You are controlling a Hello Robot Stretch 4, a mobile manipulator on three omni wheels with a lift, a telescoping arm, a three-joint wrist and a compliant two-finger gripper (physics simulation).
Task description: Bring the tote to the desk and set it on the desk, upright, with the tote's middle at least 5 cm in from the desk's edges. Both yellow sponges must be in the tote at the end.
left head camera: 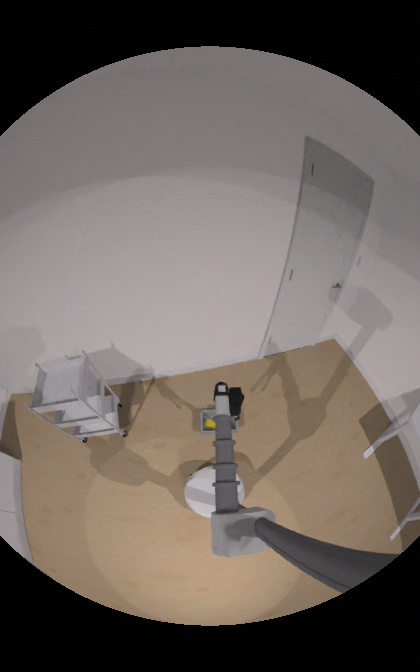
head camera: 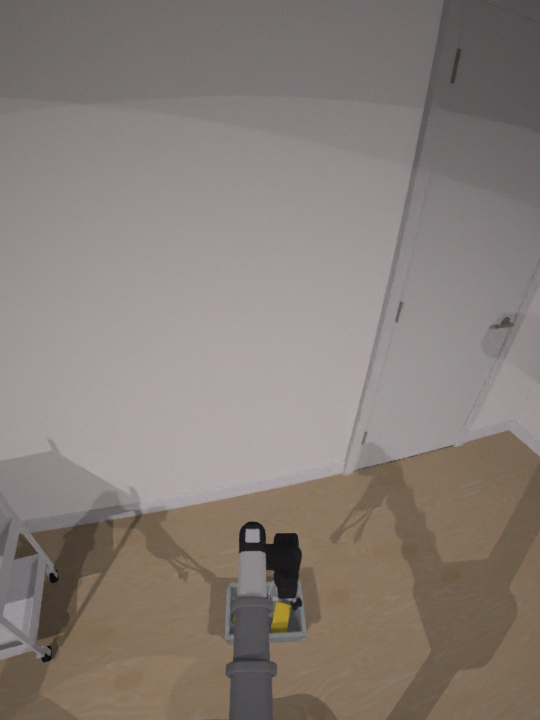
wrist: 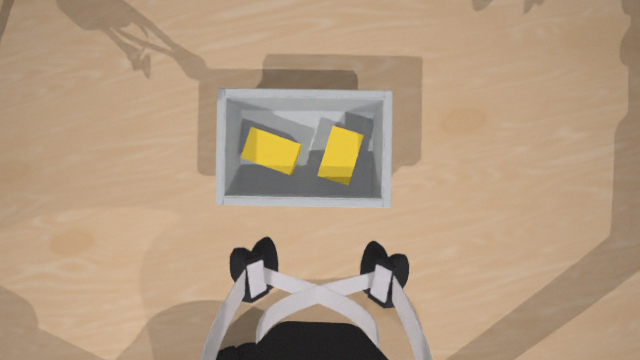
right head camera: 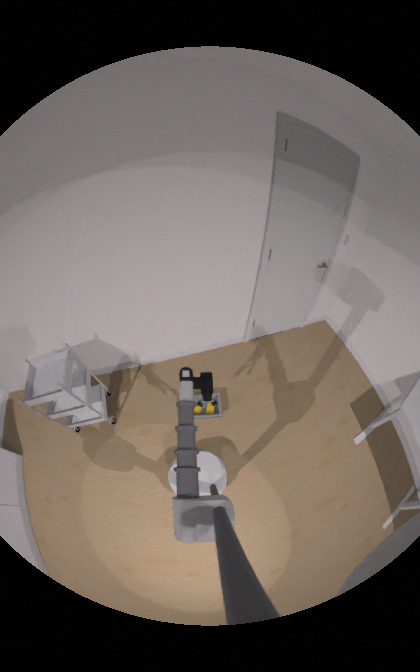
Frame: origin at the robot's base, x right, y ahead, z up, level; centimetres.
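Seen in the pictures: gripper, fingertip midpoint: (head camera: 280, 606) (wrist: 319, 259).
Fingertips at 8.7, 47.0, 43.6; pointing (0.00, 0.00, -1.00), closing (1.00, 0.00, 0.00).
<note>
Pixels of each thing's top centre, then the offset from my fingertips to it, as dx, dy, dz.
- grey open tote, top centre: (wrist: 303, 147) (head camera: 265, 608) -3.4, +10.9, -34.3
- left sponge, top centre: (wrist: 270, 150) -10.0, +10.6, -41.5
- right sponge, top centre: (wrist: 340, 155) (head camera: 281, 616) +3.3, +10.3, -41.5
A grey open tote (head camera: 302, 619) (left head camera: 202, 422) (right head camera: 219, 406) (wrist: 300, 201) stands upright on the floor. Two yellow sponges lie inside it: the left sponge (left head camera: 210, 424) (right head camera: 198, 409) (wrist: 272, 151) and the right sponge (head camera: 280, 617) (right head camera: 210, 408) (wrist: 341, 152). My gripper (wrist: 319, 259) (right head camera: 206, 403) is open and empty, its two black fingertips apart. It hangs above the floor; in the wrist view the tips show below the tote's near wall, roughly in line with its middle. The arm hides part of the tote in the head views. The desk cannot be plainly identified.
A white wheeled cart (head camera: 23, 587) (left head camera: 60, 382) (right head camera: 47, 376) stands at the left near the wall. A closed door (head camera: 459, 279) (left head camera: 320, 250) (right head camera: 305, 225) is at the right. White legs (left head camera: 385, 441) (right head camera: 375, 427) of furniture show at the right edge. White furniture (left head camera: 7, 500) stands lower left.
</note>
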